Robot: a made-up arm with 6 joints. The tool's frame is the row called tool. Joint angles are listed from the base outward.
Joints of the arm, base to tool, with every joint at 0 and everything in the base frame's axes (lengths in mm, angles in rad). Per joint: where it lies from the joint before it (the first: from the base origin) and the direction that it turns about. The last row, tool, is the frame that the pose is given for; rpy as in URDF.
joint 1: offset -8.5 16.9 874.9 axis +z
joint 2: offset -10 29.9 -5.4 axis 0 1 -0.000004
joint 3: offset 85.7 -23.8 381.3 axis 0 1 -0.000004
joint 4: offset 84.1 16.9 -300.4 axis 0 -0.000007 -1
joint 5: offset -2.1 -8 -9.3 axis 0 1 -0.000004
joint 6: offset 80 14.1 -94.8 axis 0 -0.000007 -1
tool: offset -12.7 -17.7 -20 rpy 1.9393 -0.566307 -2.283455
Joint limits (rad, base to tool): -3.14..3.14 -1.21..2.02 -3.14..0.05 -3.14..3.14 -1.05..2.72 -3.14..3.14
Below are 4 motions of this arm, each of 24 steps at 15 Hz.
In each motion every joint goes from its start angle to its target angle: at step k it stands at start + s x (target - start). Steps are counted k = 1, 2, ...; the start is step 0. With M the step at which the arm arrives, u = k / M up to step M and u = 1 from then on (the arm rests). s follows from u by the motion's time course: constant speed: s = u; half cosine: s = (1 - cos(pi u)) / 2; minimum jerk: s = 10 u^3 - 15 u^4 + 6 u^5.
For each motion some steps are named. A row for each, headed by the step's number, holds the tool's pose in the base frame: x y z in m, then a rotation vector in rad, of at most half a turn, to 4 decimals.
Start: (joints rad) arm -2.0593 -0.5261 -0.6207 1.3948 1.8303 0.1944
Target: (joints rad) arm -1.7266 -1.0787 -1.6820 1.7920 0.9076 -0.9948
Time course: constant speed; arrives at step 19
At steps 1, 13, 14, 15, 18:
1: 0.0283 -0.2369 1.1741 0.1594 0.7667 1.7978
13: 0.0853 -0.0356 1.4997 -0.4954 2.0726 0.2821
14: 0.0886 0.0012 1.5193 -0.5532 2.1083 0.1215
15: 0.0909 0.0404 1.5363 -0.6086 2.1304 -0.0411
18: 0.0903 0.1700 1.5682 -0.7542 2.1144 -0.5312

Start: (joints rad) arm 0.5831 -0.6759 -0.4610 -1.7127 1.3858 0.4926
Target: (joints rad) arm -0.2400 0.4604 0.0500 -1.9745 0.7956 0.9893
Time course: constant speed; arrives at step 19
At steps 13, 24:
13: 0.2116 -0.0187 0.8192 0.5806 -1.4835 0.5495
24: 0.0917 -0.0278 0.7501 0.6012 -1.1921 -0.0317

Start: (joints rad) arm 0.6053 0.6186 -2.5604 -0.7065 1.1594 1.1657
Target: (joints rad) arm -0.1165 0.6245 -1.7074 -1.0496 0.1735 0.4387
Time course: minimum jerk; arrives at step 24
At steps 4, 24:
4: 0.5590 0.3619 1.2839 -0.5805 2.6191 1.0773
24: 0.7083 -0.0128 1.0201 1.0501 -2.6281 -0.0168

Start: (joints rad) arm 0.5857 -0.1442 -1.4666 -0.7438 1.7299 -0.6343
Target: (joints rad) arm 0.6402 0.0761 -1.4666 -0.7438 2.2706 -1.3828
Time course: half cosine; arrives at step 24
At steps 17, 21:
17: 0.3698 0.1854 1.1862 0.7204 -0.5164 0.3303
21: 0.3679 0.1883 1.1711 0.7073 -0.3426 0.2836

